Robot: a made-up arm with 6 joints. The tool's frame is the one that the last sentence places. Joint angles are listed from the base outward.
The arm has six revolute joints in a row. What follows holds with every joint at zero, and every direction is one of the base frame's.
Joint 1 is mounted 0.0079 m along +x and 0.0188 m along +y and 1.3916 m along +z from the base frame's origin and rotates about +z.
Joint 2 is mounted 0.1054 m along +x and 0.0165 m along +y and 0.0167 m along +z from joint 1 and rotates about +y.
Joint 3 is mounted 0.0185 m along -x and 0.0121 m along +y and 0.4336 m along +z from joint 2 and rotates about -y.
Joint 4 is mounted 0.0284 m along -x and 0.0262 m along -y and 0.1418 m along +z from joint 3 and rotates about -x.
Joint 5 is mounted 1.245 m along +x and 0.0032 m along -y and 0.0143 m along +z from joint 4 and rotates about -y.
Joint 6 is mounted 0.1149 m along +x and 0.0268 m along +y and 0.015 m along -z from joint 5 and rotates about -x.
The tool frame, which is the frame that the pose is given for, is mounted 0.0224 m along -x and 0.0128 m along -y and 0.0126 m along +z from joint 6; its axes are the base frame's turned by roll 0.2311, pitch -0.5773 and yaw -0.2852 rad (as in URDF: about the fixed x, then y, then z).
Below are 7 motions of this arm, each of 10 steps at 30 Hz.
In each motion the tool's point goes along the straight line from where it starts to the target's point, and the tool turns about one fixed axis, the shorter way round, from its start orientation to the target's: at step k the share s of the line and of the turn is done. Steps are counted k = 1, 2, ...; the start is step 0. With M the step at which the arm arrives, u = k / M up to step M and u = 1 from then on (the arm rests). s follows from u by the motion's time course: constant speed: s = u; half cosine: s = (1 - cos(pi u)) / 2; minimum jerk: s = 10 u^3 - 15 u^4 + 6 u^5.
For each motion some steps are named. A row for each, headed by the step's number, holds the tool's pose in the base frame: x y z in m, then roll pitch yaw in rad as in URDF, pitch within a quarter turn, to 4 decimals.
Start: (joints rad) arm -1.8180 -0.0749 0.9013 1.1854 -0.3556 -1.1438
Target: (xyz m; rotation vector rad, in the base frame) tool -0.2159 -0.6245 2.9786 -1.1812 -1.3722 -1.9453
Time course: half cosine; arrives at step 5
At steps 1, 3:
1: -0.1905 -0.6323 2.9804 1.2983 -1.0700 2.9999
3: -0.2062 -0.6275 2.9793 1.3176 -1.0410 2.9771

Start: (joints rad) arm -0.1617 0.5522 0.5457 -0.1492 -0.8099 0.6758
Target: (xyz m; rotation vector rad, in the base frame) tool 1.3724 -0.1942 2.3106 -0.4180 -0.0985 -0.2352
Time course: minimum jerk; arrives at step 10
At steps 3, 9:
3: 1.5563 -0.2058 1.9449 -0.3210 0.1196 -0.0155
9: 1.3743 -0.1943 2.3069 -0.4046 -0.1405 -0.2075

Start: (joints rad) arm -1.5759 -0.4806 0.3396 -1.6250 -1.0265 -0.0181
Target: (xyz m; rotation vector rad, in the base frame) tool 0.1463 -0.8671 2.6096 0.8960 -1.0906 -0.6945
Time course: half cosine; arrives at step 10
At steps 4, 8, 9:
4: 0.0981 -0.7034 2.7432 1.3450 -0.4940 -1.1180
8: 0.1393 -0.8432 2.6291 1.3529 -0.4624 -1.1905
9: 0.1445 -0.8610 2.6146 1.3537 -0.4584 -1.1996

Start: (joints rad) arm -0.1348 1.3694 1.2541 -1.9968 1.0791 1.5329
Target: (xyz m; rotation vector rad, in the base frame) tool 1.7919 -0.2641 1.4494 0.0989 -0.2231 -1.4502
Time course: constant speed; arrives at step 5
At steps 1, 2, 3, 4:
1: 1.7774 -0.3092 1.4916 0.2290 -0.1203 -1.5202
2: 1.7810 -0.2979 1.4810 0.2225 -0.1132 -1.5066
3: 1.7847 -0.2867 1.4705 0.2162 -0.1060 -1.4930
4: 1.7883 -0.2754 1.4599 0.2099 -0.0987 -1.4795

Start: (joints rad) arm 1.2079 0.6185 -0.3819 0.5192 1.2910 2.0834
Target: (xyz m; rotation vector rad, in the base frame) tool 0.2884 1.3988 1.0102 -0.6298 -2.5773 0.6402
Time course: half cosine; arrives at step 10
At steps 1, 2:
1: 0.3480 1.1713 0.8358 -2.2760 0.0327 2.3087
2: 0.3437 1.1878 0.8485 -2.2947 0.0076 2.3251

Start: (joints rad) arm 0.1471 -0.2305 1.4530 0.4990 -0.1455 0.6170
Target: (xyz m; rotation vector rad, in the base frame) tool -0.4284 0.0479 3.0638 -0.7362 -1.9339 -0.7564
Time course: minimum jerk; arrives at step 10
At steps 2, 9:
2: -0.2936 0.0006 3.1085 2.7942 -0.9958 2.6513
9: -0.4272 0.0475 3.0642 2.6632 -1.0976 2.7106

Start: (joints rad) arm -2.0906 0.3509 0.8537 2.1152 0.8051 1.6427
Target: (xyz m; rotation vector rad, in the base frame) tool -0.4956 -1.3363 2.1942 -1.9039 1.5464 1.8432
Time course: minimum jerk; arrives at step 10
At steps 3, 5, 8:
3: -0.5895 -1.1878 2.4508 2.3633 0.6327 -1.7229
5: -0.5517 -1.2476 2.3475 2.2487 0.7452 -1.7913
8: -0.5021 -1.3260 2.2120 2.0591 0.8808 -1.9235

